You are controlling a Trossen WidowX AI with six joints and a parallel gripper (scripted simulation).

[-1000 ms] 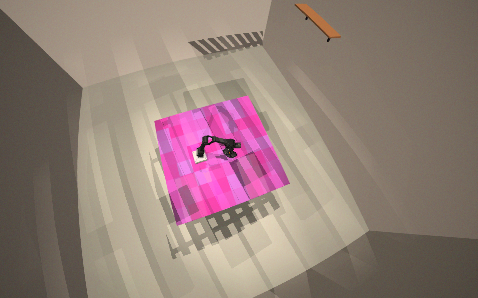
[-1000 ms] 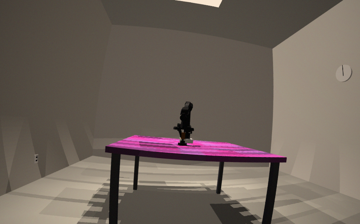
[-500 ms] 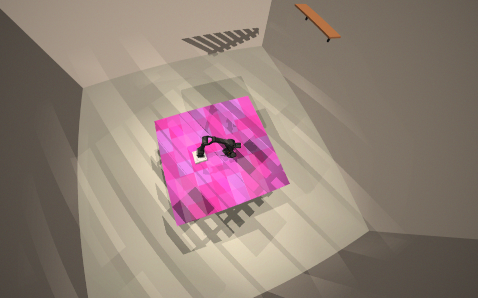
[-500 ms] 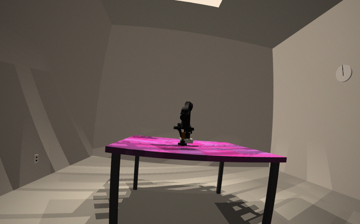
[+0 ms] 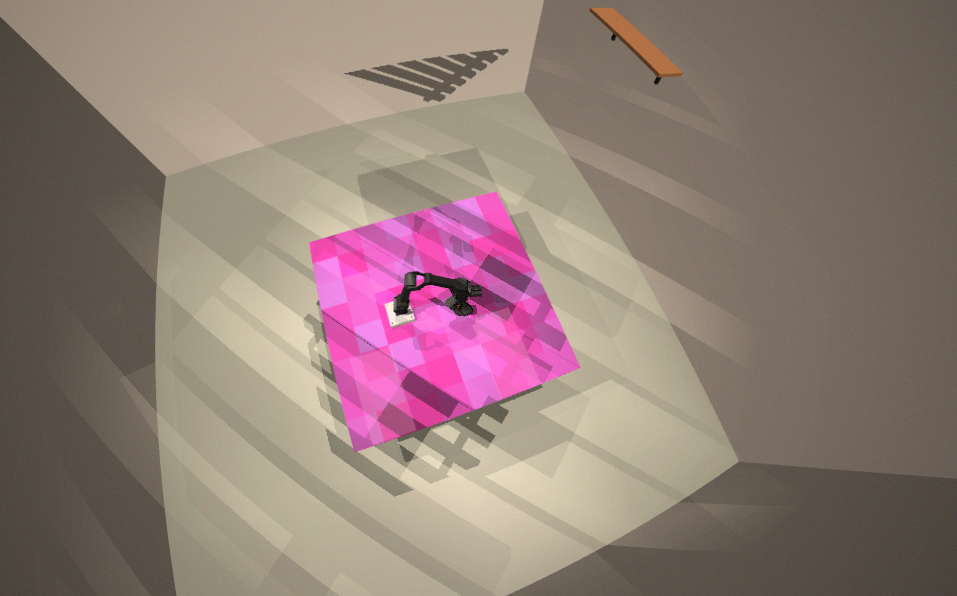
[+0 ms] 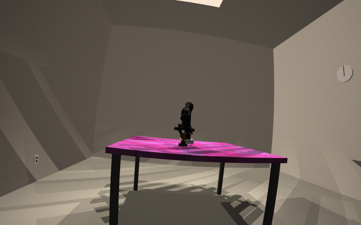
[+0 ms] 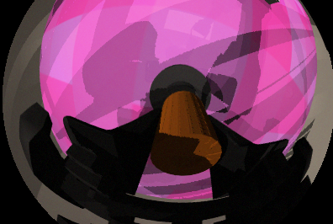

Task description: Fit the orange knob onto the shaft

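Now: gripper tip 20 mm below the orange knob. Also, from my gripper tip: dark round pedestal (40 mm below).
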